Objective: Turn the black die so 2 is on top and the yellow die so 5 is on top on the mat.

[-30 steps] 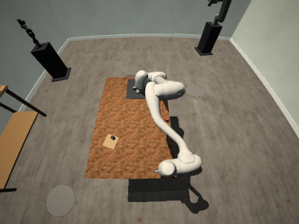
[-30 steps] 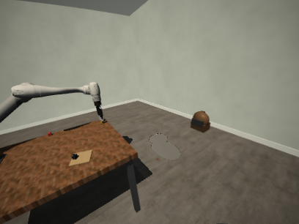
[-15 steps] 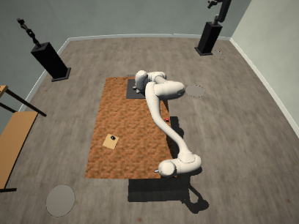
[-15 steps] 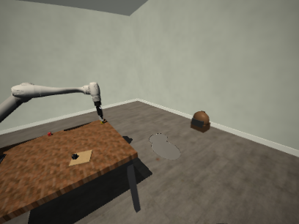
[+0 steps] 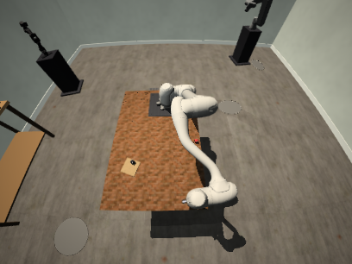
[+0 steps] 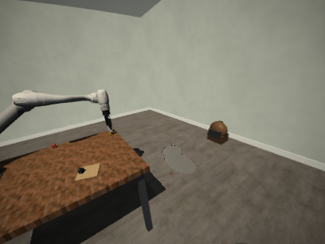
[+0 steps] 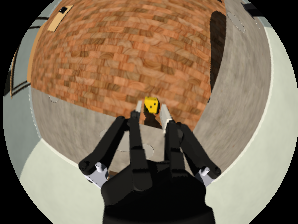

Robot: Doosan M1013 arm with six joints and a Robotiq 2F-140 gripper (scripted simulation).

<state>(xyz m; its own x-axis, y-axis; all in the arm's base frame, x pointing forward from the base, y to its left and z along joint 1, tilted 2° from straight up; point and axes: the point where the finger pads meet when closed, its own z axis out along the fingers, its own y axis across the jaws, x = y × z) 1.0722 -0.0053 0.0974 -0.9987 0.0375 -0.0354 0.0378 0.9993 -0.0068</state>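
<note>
The yellow die is 60 mm below my hand. Round my hand: black die 430 mm to the right, 420 mm behind, 50 mm below; tan mat 460 mm to the right, 390 mm behind, 70 mm below; red die 520 mm behind, 210 mm to the left, 60 mm below.
</note>
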